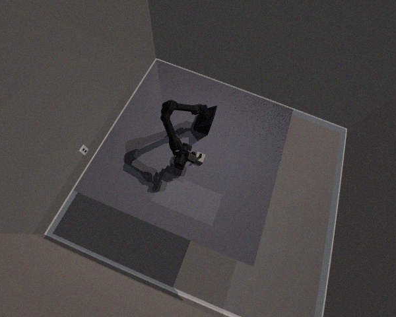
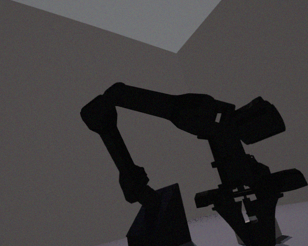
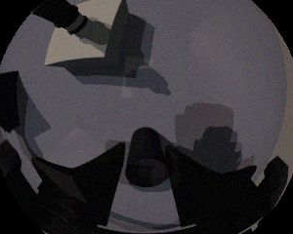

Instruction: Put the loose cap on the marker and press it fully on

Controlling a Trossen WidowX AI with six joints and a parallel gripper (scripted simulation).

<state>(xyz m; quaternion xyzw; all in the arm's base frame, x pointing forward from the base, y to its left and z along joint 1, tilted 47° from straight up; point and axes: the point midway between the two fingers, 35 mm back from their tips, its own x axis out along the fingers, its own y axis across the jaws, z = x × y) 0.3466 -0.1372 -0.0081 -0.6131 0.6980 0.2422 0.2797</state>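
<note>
My gripper tip is now 5 cm past the holder block and 11 cm to the right of it. Also, from my gripper tip: marker cap (1 cm above).
</note>
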